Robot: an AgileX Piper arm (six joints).
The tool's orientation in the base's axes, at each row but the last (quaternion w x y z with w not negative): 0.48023, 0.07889, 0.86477, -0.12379; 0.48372, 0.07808, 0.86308, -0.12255; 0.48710, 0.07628, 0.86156, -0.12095; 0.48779, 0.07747, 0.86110, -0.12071; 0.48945, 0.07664, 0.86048, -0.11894; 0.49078, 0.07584, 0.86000, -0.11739; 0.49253, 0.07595, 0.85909, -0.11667; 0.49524, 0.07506, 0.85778, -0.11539; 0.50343, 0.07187, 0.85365, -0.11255; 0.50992, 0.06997, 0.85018, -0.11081
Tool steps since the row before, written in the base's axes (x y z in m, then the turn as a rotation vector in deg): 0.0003, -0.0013, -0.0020, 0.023, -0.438, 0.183; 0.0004, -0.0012, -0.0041, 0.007, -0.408, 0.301; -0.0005, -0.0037, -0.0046, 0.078, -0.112, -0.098; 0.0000, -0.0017, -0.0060, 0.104, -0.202, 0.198; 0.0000, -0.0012, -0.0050, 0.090, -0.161, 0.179; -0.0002, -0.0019, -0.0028, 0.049, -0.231, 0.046; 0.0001, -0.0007, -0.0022, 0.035, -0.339, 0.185; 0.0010, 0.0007, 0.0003, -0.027, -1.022, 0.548; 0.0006, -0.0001, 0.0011, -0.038, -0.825, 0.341; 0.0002, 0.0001, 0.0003, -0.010, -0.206, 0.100
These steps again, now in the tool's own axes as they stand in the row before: 0.0015, -0.0009, 0.0016, -0.175, -0.439, 0.053; 0.0033, -0.0005, 0.0027, -0.267, -0.430, -0.028; 0.0042, -0.0031, 0.0029, 0.042, -0.075, 0.144; 0.0051, -0.0008, 0.0035, -0.226, -0.194, 0.045; 0.0043, -0.0005, 0.0028, -0.202, -0.155, 0.031; 0.0025, -0.0015, 0.0017, -0.068, -0.216, 0.082; 0.0018, -0.0004, 0.0013, -0.183, -0.341, 0.032; -0.0007, 0.0009, 0.0005, -0.476, -1.058, -0.009; -0.0013, -0.0001, 0.0000, -0.288, -0.845, 0.027; -0.0004, 0.0001, 0.0000, -0.085, -0.213, -0.001
